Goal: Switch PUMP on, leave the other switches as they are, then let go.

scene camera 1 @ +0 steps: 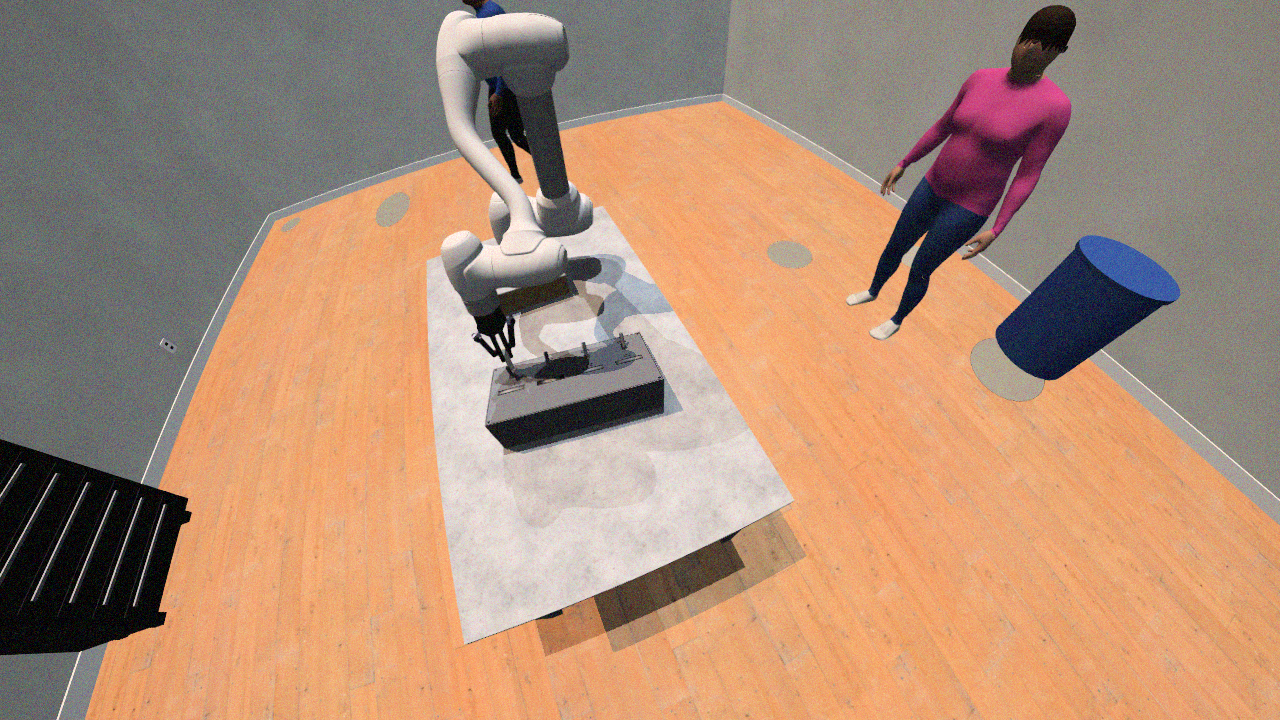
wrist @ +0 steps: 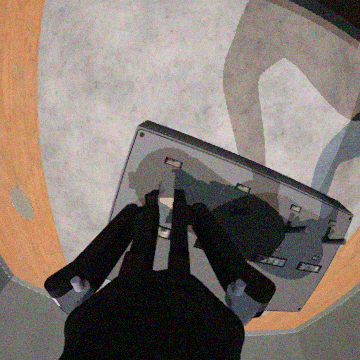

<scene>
gripper: scene camera 1; wrist
same spot on gripper: [scene camera 1: 505, 354] = [wrist: 165, 222]
</scene>
